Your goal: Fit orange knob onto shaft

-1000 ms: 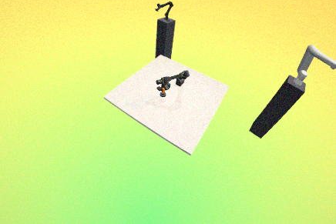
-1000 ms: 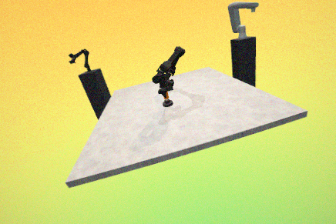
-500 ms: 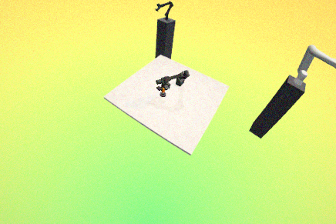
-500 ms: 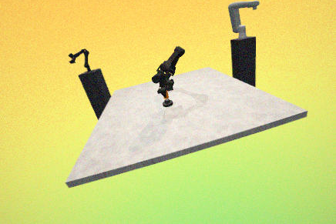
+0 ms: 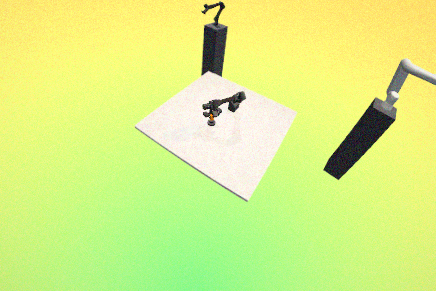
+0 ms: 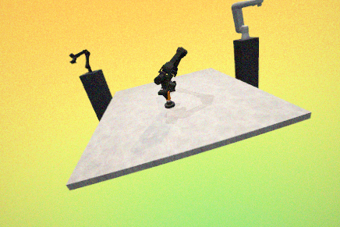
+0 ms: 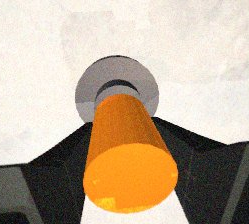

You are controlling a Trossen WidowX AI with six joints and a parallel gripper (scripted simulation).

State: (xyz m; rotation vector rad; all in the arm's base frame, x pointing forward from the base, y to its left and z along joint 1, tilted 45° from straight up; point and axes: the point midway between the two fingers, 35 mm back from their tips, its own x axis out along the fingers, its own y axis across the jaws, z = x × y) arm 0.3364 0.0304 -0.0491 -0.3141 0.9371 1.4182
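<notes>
The orange knob lies 3 cm above my gripper tip. Round my gripper tip: silver shaft (4 cm below).
</notes>
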